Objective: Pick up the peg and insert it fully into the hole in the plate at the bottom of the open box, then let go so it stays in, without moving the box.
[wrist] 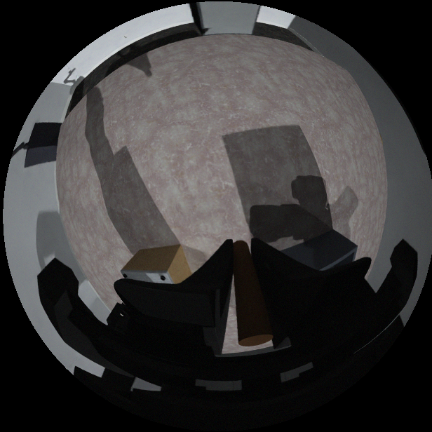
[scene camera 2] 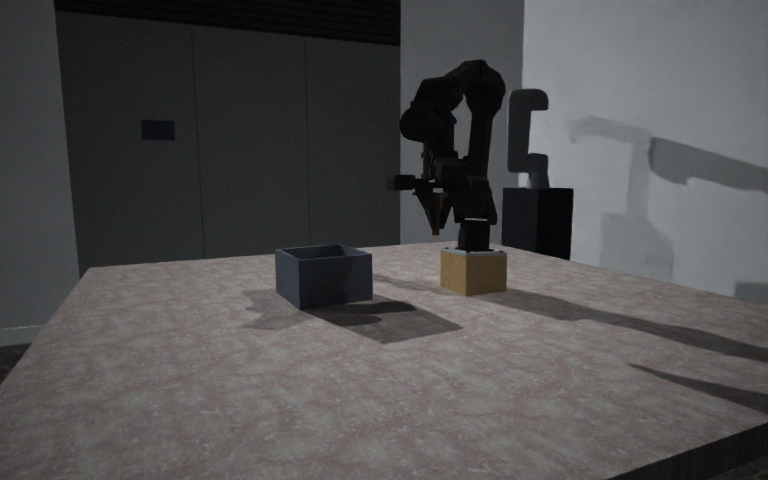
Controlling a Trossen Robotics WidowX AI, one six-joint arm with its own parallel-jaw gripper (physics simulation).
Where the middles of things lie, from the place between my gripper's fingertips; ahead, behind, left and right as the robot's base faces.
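The blue-grey box [scene camera 2: 310, 277] is 210 mm to the right of my hand, 150 mm ahead of it and 110 mm below it. As for the orange-brown peg [wrist: 253, 327], my hand is 30 mm below it and 10 mm to the left of it.
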